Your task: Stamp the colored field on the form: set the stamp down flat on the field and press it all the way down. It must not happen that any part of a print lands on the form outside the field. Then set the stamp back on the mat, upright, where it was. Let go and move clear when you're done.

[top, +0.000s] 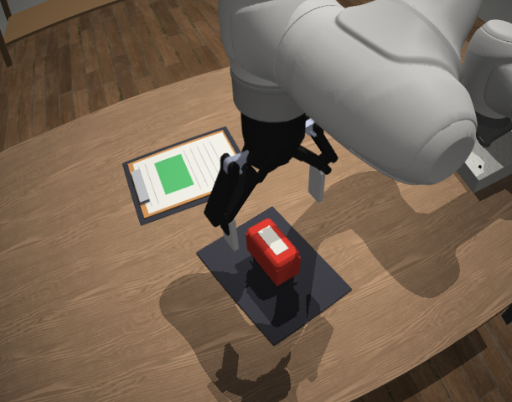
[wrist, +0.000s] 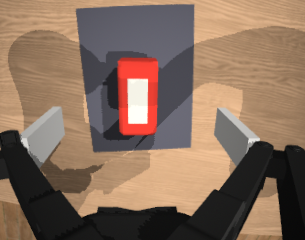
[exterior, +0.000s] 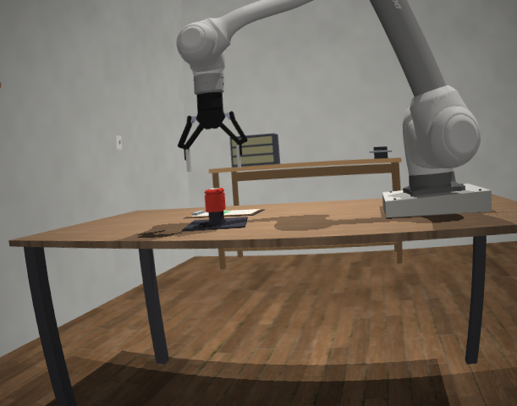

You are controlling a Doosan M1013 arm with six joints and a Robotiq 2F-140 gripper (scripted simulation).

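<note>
Now: hand 120 mm above the red stamp. Also, from my hand: mat 160 mm below; then clipboard 60 mm ahead, 290 mm to the right, 160 mm below.
</note>
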